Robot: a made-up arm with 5 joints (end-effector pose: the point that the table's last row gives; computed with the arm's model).
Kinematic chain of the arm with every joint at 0, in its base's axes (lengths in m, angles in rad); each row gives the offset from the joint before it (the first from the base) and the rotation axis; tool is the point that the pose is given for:
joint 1: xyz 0 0 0.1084 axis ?
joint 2: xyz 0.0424 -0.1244 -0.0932 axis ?
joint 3: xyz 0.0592 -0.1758 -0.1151 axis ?
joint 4: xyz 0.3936 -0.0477 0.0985 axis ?
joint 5: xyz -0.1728 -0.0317 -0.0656 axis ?
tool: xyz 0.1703 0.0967 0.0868
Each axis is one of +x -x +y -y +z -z.
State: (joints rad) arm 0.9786 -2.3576 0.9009 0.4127 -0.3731
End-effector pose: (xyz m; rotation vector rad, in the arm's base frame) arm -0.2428 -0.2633 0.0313 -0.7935 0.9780 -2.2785
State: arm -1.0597 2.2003 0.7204 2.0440 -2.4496
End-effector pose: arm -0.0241 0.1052 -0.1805 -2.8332 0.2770 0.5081
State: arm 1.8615 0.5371 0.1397 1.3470 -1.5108
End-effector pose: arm 0.5913 0.2059 0.1291 0.4471 0.8197 0.0093
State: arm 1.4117 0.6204 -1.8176 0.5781 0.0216
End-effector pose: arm 0.2004 0.6081 -0.2116 0.1488 1.0727 0.9314
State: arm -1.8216 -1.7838 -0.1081 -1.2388 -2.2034
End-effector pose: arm -0.2810 -0.2080 0.7006 2.2981 -0.1394 0.6779
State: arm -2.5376 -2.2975 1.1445 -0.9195 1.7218
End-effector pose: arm -0.2920 0.1994 -0.1089 -1.9249 -1.1842 0.6792
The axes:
joint 1: +x
joint 2: +z
joint 3: -y
joint 4: -z
joint 5: +x

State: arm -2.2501 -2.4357 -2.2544 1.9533 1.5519
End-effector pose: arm -0.0577 -0.4141 0.4124 -0.8234 1.7523 2.0457
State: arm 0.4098 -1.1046 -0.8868 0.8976 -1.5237
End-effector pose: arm 0.0081 -0.1944 -0.6149 -0.5470 2.1598 -0.2010
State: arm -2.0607 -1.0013 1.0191 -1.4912 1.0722
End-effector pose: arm -0.0647 0.4130 0.3248 -1.9338 0.5046 0.3741
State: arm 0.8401 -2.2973 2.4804 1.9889 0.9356
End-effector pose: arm 0.1030 0.2552 0.2151 -0.7156 -2.9705 -0.7154
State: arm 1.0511 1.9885 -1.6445 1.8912 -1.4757
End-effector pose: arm 0.2748 0.5447 -0.2646 -1.9445 -0.2673 -0.5798
